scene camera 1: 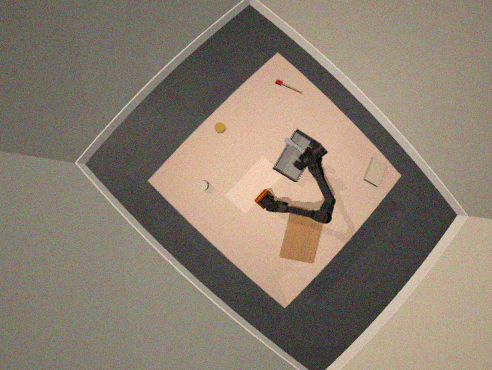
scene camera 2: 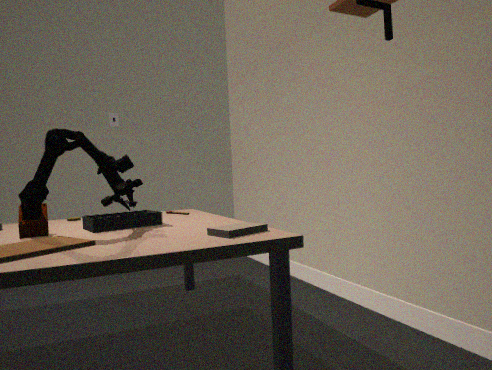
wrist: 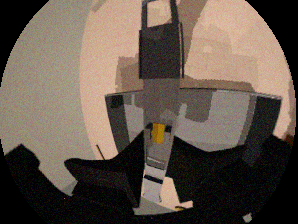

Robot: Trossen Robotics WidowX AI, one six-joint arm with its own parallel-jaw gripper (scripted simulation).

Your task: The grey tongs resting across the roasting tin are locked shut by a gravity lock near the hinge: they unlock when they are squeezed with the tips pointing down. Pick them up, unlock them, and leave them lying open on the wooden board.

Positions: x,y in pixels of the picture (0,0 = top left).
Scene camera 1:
roasting tin: 284,165
wooden board: 302,233
